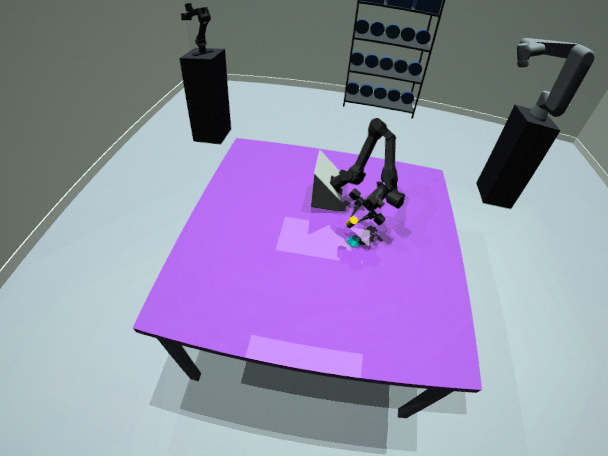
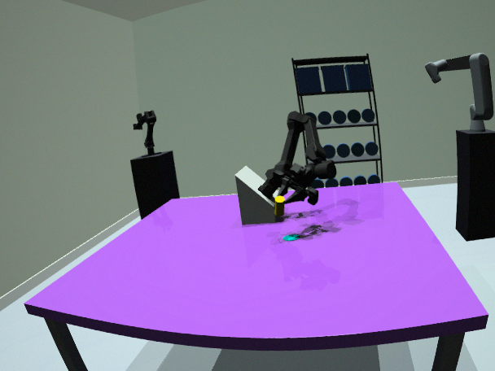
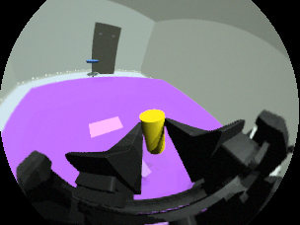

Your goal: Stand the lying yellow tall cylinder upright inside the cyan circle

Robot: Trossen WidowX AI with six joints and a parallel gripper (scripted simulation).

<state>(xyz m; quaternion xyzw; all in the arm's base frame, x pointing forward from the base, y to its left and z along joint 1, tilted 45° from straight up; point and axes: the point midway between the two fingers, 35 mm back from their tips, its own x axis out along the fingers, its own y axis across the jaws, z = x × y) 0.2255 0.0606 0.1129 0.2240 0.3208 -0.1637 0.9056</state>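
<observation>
The cyan circle is 14 cm below my gripper tip, 2 cm to the left of it and 1 cm behind it. The rest, counted from my gripper tip: yellow tall cylinder 2 cm below, 1 cm to the right, 1 cm behind.
</observation>
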